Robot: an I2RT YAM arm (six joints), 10 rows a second.
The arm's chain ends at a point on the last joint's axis. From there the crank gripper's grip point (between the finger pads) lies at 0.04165 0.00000 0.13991 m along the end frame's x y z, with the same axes.
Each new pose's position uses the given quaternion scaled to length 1; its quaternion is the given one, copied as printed.
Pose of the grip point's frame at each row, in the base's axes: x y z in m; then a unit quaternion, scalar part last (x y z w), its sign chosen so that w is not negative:
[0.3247 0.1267 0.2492 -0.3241 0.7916 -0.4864 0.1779]
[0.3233 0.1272 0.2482 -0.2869 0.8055 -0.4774 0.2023]
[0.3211 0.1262 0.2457 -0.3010 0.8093 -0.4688 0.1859]
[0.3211 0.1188 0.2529 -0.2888 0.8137 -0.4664 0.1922]
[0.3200 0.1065 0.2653 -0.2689 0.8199 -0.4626 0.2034]
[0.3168 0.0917 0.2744 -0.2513 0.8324 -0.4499 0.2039]
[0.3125 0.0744 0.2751 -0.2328 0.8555 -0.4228 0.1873]
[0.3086 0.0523 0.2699 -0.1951 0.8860 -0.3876 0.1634]
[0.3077 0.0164 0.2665 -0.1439 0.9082 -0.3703 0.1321]
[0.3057 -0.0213 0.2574 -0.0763 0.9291 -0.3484 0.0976]
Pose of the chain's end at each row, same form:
[0.2714 0.2469 0.3126 -0.3241 0.7916 -0.4864 0.1779]
[0.2708 0.2459 0.3150 -0.2869 0.8055 -0.4774 0.2023]
[0.2707 0.2443 0.3152 -0.3010 0.8093 -0.4688 0.1859]
[0.2713 0.2365 0.3234 -0.2888 0.8137 -0.4664 0.1922]
[0.2707 0.2235 0.3373 -0.2689 0.8199 -0.4626 0.2034]
[0.2706 0.2072 0.3508 -0.2513 0.8324 -0.4499 0.2039]
[0.2743 0.1866 0.3603 -0.2328 0.8555 -0.4228 0.1873]
[0.2832 0.1591 0.3661 -0.1951 0.8860 -0.3876 0.1634]
[0.2977 0.1201 0.3687 -0.1439 0.9082 -0.3703 0.1321]
[0.3133 0.0759 0.3660 -0.0763 0.9291 -0.3484 0.0976]

